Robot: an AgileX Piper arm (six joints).
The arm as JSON. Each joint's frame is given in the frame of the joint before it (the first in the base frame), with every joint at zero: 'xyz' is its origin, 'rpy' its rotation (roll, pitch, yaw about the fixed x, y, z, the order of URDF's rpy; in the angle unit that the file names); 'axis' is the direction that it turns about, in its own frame. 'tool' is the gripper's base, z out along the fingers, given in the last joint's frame.
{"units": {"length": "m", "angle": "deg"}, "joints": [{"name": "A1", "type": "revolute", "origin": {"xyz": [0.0, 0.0, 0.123], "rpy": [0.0, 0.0, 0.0]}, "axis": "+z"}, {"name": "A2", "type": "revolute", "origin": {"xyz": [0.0, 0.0, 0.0], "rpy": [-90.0, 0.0, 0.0]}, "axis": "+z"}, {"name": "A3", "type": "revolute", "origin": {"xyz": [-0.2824, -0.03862, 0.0], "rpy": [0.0, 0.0, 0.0]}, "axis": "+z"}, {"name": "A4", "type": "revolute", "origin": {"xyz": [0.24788, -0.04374, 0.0], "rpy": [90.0, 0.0, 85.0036]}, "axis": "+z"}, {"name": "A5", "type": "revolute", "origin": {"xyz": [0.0, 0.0, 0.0], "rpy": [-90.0, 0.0, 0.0]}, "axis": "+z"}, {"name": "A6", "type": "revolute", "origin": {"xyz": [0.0, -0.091, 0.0], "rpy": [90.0, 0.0, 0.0]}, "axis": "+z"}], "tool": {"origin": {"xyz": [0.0, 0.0, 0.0], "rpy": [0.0, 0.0, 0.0]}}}
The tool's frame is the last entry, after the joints.
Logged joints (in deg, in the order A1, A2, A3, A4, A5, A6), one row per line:
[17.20 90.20 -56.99 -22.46 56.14 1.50]
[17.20 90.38 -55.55 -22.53 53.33 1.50]
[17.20 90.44 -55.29 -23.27 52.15 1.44]
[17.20 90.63 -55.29 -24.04 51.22 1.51]
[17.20 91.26 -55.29 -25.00 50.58 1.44]
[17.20 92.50 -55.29 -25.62 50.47 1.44]
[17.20 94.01 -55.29 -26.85 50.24 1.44]
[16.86 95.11 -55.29 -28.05 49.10 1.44]
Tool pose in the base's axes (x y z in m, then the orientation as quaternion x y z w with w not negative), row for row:
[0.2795 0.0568 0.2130 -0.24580 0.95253 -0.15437 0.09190]
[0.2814 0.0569 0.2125 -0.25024 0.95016 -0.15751 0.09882]
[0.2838 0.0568 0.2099 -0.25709 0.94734 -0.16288 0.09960]
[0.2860 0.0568 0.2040 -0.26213 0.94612 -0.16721 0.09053]
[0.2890 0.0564 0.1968 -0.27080 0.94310 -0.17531 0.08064]
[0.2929 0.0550 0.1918 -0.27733 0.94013 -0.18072 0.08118]
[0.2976 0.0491 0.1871 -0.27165 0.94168 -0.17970 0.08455]
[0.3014 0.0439 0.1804 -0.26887 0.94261 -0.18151 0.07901]
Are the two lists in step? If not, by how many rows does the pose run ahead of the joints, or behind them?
The pose runs 2 rows ahead of the joints: the pose in row i belongs to the joints in row i + 2.
